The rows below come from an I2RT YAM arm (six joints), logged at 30 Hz.
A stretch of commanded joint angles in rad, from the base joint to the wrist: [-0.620 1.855 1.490 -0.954 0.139 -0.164]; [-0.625 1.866 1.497 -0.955 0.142 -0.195]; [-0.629 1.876 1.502 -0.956 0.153 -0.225]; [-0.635 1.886 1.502 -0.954 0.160 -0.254]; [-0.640 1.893 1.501 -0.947 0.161 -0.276]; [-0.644 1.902 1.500 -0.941 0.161 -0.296]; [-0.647 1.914 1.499 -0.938 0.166 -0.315]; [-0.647 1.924 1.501 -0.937 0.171 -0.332]
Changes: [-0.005 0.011 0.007 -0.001 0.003 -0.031]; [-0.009 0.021 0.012 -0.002 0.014 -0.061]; [-0.015 0.031 0.012 0.000 0.021 -0.090]; [-0.020 0.038 0.011 0.007 0.022 -0.112]; [-0.024 0.047 0.010 0.013 0.022 -0.132]; [-0.027 0.059 0.009 0.016 0.027 -0.151]; [-0.027 0.069 0.011 0.017 0.032 -0.168]
